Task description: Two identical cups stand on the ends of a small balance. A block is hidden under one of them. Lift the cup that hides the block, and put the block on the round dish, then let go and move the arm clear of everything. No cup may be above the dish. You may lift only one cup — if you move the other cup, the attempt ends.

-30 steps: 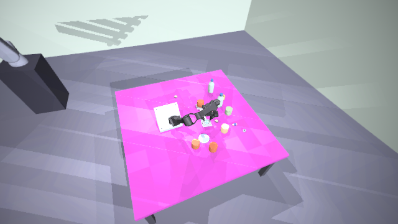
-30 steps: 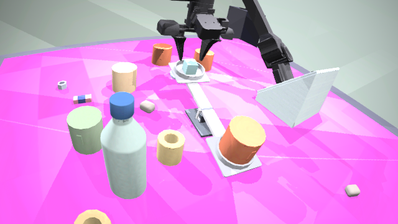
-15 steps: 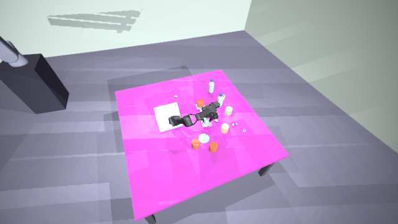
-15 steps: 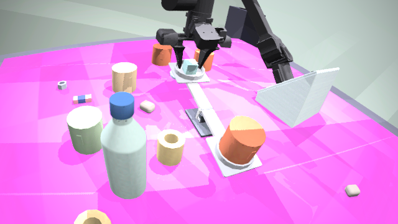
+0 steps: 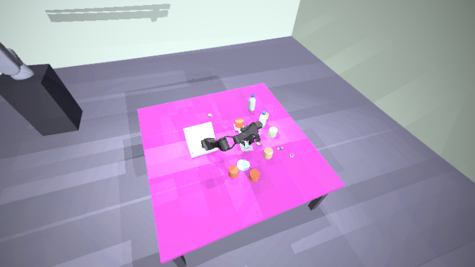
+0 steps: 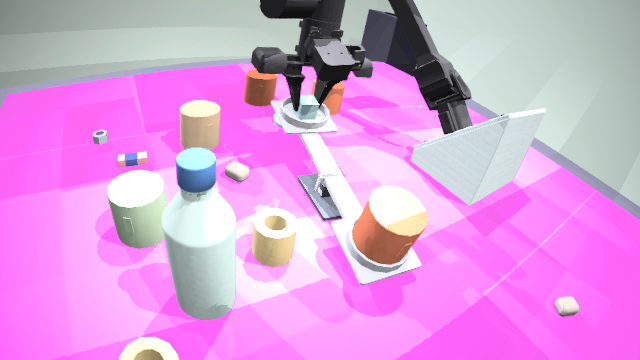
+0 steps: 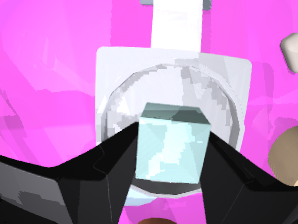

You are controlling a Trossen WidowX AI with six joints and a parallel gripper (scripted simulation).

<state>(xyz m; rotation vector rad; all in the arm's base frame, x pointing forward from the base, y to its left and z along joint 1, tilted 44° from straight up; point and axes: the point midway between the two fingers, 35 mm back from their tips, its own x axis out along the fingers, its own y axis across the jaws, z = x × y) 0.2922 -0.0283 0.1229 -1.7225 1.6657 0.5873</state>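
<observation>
Right now my gripper tip is 110 mm to the left of the round dish, 80 mm above it and 60 mm past it. Also, from my gripper tip: light blue block: 10 mm above; balance: 120 mm to the left, 40 mm below, 10 mm ahead; tan cup: 150 mm ahead, 60 mm to the right, 40 mm below.
</observation>
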